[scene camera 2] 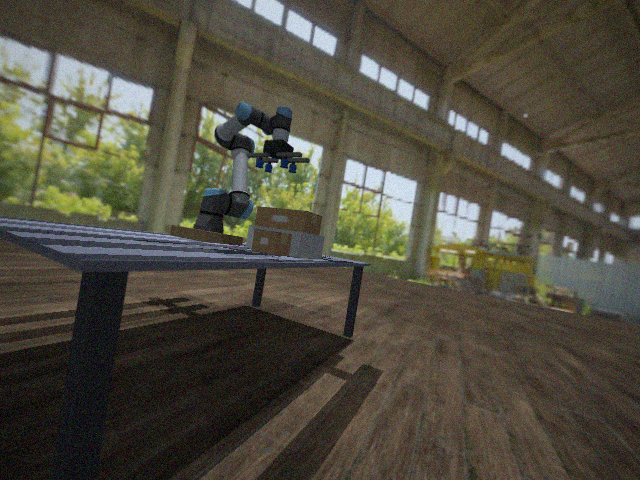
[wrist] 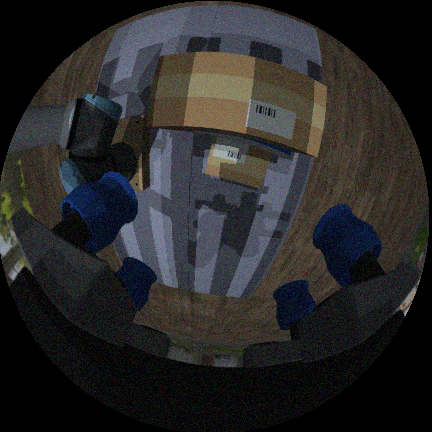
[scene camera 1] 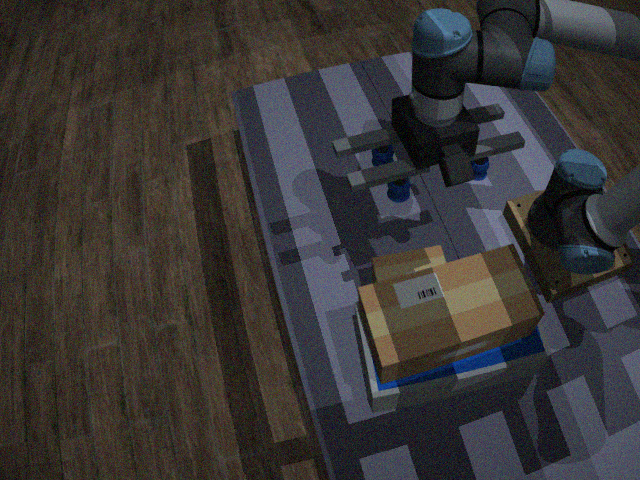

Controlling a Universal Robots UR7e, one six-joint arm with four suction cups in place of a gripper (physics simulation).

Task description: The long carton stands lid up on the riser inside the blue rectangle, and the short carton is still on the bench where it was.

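Places are measured from the arm's base along level axes (x right, y back, z down), in centimetres.
Pixels of known places: hand at its tool point: (scene camera 2: 275, 169) (wrist: 221, 260) (scene camera 1: 430, 166); arm's base at its link origin: (scene camera 2: 208, 231) (wrist: 120, 162) (scene camera 1: 556, 223).
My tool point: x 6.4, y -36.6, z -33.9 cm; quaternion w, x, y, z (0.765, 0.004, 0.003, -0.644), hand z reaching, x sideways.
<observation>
Ahead of a thing's pixels: the offset from my tool point to its top centre. "*": to the spot under its first point. Level surfaces: height alone.
The long carton @[dx -16.2, dy -3.5, dz +16.8 cm] (scene camera 1: 465, 310) (scene camera 2: 284, 219) (wrist: 220, 95) lies flat on the grey riser @[dx -18.0, dy -2.5, dz +27.1 cm] (scene camera 1: 434, 395) (scene camera 2: 307, 246), its taped, labelled face up. Blue of the rectangle @[* dx -28.5, dy +7.4, dz +27.0 cm] (scene camera 1: 524, 347) shows along the carton's front edge in scene camera 1; its back part is hidden. The short carton @[dx -2.1, dy -3.0, dz +28.8 cm] (scene camera 1: 395, 264) (scene camera 2: 271, 242) (wrist: 240, 172) sits on the bench @[dz +39.1 cm] (scene camera 1: 271, 113) (scene camera 2: 62, 250) behind the riser, partly hidden by the long carton in scene camera 1. My suction gripper (scene camera 1: 434, 170) (scene camera 2: 276, 165) (wrist: 220, 260) is open, its blue cups bare, high above the bench and apart from both cartons.
The arm's base stands on a wooden plate (scene camera 1: 550, 284) (scene camera 2: 206, 235) (wrist: 131, 132) beside the cartons. The lower arm rises close to the riser's right end in scene camera 1. The bench's left edge runs past the riser, with wooden floor beyond.
</observation>
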